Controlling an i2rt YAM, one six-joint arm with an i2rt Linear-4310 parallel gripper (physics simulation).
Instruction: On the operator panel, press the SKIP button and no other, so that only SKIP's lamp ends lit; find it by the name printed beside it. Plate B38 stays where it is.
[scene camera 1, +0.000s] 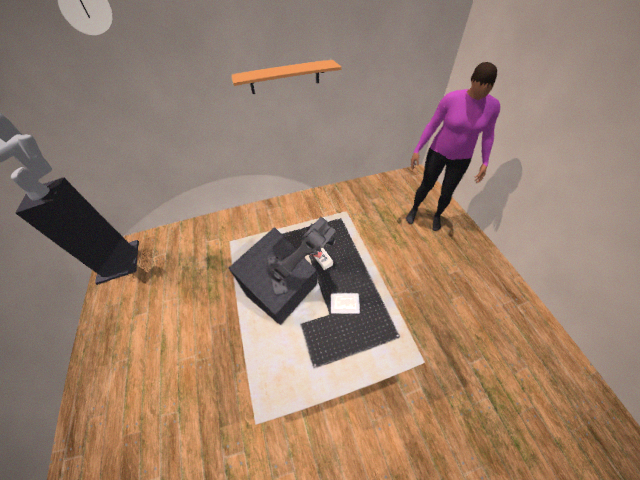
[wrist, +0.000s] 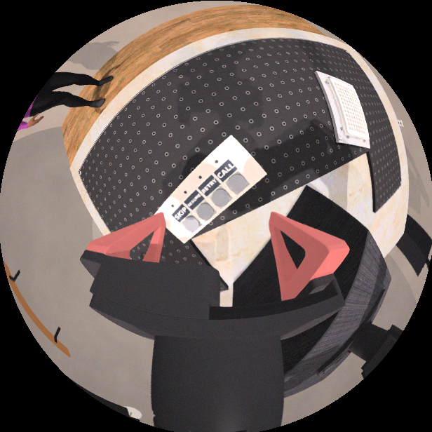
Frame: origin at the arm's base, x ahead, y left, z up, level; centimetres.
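Where they show: gripper, fingertip midpoint: (scene camera 1: 320, 250); arm's base, origin of the base link: (scene camera 1: 277, 274).
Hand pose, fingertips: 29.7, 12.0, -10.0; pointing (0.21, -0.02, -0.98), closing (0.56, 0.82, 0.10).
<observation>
Things, the pixels of their top centre, and the offset from my fingertips, as dx, dy, dz. Level surfaces: height alone.
- white operator panel, middle of its top: (scene camera 1: 321, 253) +1.2, +2.4, -7.5
- white plate, middle of its top: (scene camera 1: 345, 302) +2.0, -32.3, -10.4
- black perforated board, its level: dz -13.0
- pale table, its level: dz -14.4
The white operator panel (scene camera 1: 324, 259) (wrist: 248, 161) lies on the black perforated board. In the wrist view it has four round grey buttons in a row, labelled SKIP, RESUME, RETRY and CALL. The SKIP button (wrist: 190, 223) is at the panel's lower left end, near the left fingertip. Small dark lamps stand beside the labels; none looks lit. My gripper (wrist: 216, 217) is open and empty, its red fingers wide apart, above the panel's SKIP end. A white plate (scene camera 1: 344, 303) (wrist: 351, 113) with a grid of wells lies apart from the panel; a B38 mark cannot be read.
The black perforated board (scene camera 1: 356, 330) (wrist: 200, 70) lies on the pale table (scene camera 1: 279, 382). The arm's dark base block (scene camera 1: 258, 268) stands beside the panel. A person in purple (scene camera 1: 460, 124) stands beyond the table. Another arm on a black pedestal (scene camera 1: 72, 227) is at the left.
</observation>
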